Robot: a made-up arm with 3 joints. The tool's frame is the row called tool. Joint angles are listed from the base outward.
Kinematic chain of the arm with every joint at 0, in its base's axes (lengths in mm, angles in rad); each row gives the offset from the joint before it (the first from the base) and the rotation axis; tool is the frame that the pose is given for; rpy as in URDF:
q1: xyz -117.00 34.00 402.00 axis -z
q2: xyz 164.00 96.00 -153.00 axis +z
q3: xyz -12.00 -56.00 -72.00 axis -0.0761 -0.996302 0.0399
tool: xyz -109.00 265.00 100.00 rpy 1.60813 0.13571 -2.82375
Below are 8 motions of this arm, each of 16 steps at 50 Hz.
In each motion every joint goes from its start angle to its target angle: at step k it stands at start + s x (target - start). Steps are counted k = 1, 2, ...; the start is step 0. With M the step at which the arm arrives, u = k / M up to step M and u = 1 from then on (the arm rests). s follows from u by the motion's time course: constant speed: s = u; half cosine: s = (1 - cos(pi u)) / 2; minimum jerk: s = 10 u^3 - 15 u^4 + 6 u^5.
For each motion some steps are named. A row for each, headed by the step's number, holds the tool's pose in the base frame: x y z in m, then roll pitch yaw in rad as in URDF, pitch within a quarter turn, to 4 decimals.
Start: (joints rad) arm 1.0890 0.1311 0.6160
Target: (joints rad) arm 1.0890 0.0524 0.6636
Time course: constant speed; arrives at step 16
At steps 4, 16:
4: 0.1265 0.1833 0.1804 1.9167 0.6992 2.6389
16: 0.1408 0.1782 0.1743 1.9417 0.7295 2.5977

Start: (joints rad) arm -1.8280 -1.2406 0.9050
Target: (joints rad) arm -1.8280 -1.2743 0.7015
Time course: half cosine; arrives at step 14
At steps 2, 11, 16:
2: -0.4981 0.2521 0.1353 2.1469 0.9144 -1.9028
11: -0.4987 0.2588 0.1642 1.9873 0.7795 -2.0579
16: -0.4985 0.2598 0.1679 1.9699 0.7612 -2.0746

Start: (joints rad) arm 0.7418 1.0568 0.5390
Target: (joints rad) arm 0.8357 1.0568 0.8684
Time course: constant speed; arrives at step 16
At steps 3, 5, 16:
3: -0.1468 0.1428 0.1849 1.8985 0.6761 -2.3820
5: -0.1461 0.1427 0.1780 1.9264 0.7112 -2.3743
16: -0.1369 0.1431 0.1398 2.1187 0.8945 -2.2906

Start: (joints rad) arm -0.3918 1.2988 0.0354
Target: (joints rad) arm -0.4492 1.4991 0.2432
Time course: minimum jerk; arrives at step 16
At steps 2, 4, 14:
2: -0.1943 0.0354 0.2719 1.6232 0.1714 -1.1252
4: -0.1914 0.0298 0.2695 1.6304 0.1882 -1.1006
14: -0.1534 -0.0184 0.2433 1.7066 0.3556 -0.8458

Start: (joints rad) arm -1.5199 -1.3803 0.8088
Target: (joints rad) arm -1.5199 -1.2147 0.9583
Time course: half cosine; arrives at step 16
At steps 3, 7, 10, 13, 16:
3: -0.3951 0.3825 0.1477 2.0721 0.8581 -2.3958
7: -0.4032 0.3720 0.1397 2.1193 0.8949 -2.3050
10: -0.4097 0.3623 0.1325 2.1660 0.9272 -2.2185
13: -0.4142 0.3546 0.1269 2.2052 0.9514 -2.1483
16: -0.4158 0.3517 0.1249 2.2206 0.9603 -2.1213

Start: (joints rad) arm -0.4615 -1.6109 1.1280
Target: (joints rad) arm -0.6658 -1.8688 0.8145
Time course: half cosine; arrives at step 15
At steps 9, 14, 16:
9: 0.0962 0.4295 0.1307 2.1782 0.9350 2.6363
14: 0.0881 0.4352 0.1482 2.0688 0.8554 2.5288
16: 0.0879 0.4354 0.1488 2.0656 0.8527 2.5256

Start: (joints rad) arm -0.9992 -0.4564 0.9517
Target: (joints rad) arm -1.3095 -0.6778 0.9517
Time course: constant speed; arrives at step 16
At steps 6, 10, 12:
6: -0.3748 0.3105 0.1259 2.2125 0.9557 -1.8573
10: -0.3913 0.3034 0.1259 2.2125 0.9557 -1.8350
12: -0.3995 0.2994 0.1259 2.2125 0.9557 -1.8239

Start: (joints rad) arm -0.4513 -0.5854 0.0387
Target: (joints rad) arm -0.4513 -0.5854 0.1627
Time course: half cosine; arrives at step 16
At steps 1, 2, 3, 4, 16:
1: -0.1075 0.4159 0.2718 1.6237 0.1725 -2.9539
2: -0.1079 0.4160 0.2713 1.6251 0.1757 -2.9535
3: -0.1085 0.4161 0.2705 1.6273 0.1810 -2.9529
4: -0.1092 0.4162 0.2695 1.6304 0.1881 -2.9520
16: -0.1192 0.4177 0.2547 1.6734 0.2852 -2.9377

